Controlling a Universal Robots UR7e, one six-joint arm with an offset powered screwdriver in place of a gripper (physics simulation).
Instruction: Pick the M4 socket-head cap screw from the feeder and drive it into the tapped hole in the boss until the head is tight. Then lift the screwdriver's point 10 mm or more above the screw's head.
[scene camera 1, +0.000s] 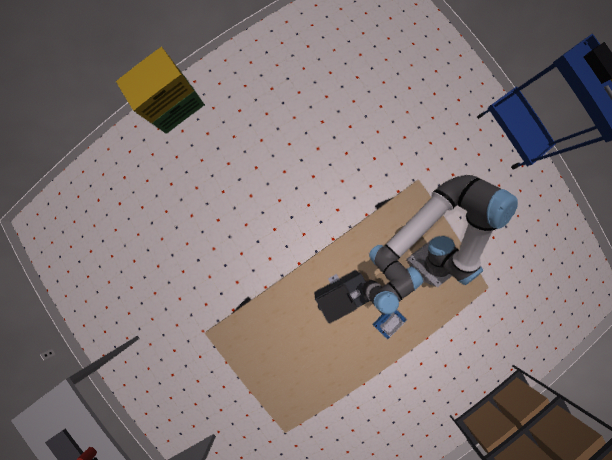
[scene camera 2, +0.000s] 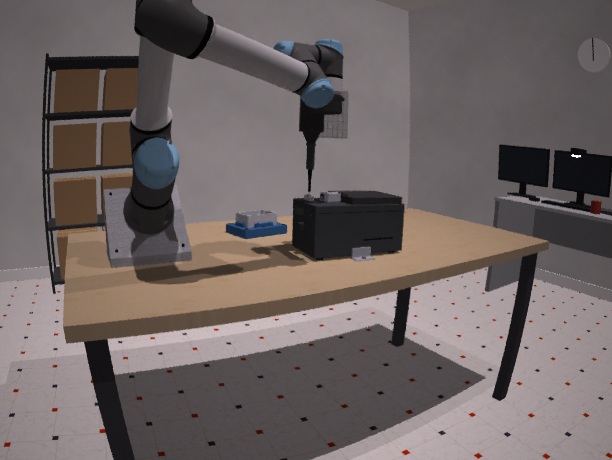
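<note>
The black screw feeder (scene camera 1: 336, 303) (scene camera 2: 350, 230) stands on the table, with small light metal parts on its top at the robot's end. My screwdriver (scene camera 2: 309, 190) points straight down. Its tip is just above the small metal part at the feeder's top edge; a gap or contact is too small to tell. In scene camera 1 the tip is hidden under the wrist. A light grey housing (scene camera 1: 391, 324) (scene camera 2: 256, 218) sits in a blue tray (scene camera 1: 381, 329) (scene camera 2: 245, 232) beside the feeder. The boss, its tapped hole and any screw on the tip cannot be made out.
The wooden table (scene camera 1: 280, 370) (scene camera 2: 100, 300) carries the arm's tilted base plate (scene camera 2: 180, 245). A small light bracket (scene camera 1: 333, 279) (scene camera 2: 361, 254) is beside the feeder. A blue cart (scene camera 1: 520, 125), stacked crates (scene camera 1: 152, 77) and a shelf rack (scene camera 2: 75, 62) stand away from the table.
</note>
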